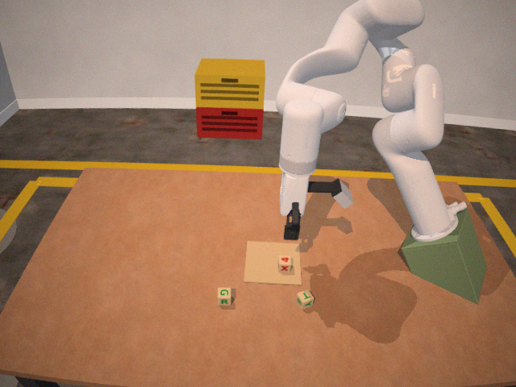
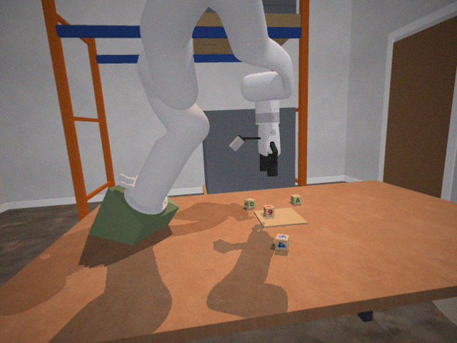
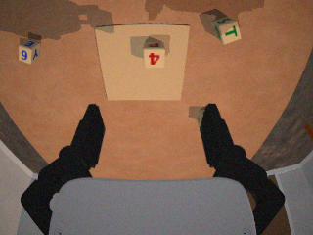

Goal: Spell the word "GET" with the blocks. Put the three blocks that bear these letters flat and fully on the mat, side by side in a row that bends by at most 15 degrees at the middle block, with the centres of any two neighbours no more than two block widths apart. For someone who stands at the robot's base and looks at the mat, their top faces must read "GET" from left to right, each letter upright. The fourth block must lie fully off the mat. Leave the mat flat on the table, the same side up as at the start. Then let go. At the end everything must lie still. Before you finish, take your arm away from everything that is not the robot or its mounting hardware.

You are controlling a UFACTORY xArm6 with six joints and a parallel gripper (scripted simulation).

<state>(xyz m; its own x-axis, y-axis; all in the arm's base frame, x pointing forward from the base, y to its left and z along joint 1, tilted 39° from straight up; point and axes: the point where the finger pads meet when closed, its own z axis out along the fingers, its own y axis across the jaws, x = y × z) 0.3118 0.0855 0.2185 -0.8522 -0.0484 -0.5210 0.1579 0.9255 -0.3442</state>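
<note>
The red-lettered block is 14 cm below my hand. Also, from my hand: tan mat: 3 cm ahead, 2 cm to the right, 16 cm below; g block: 16 cm ahead, 8 cm to the left, 14 cm below; t block: 2 cm behind, 11 cm to the left, 14 cm below.
</note>
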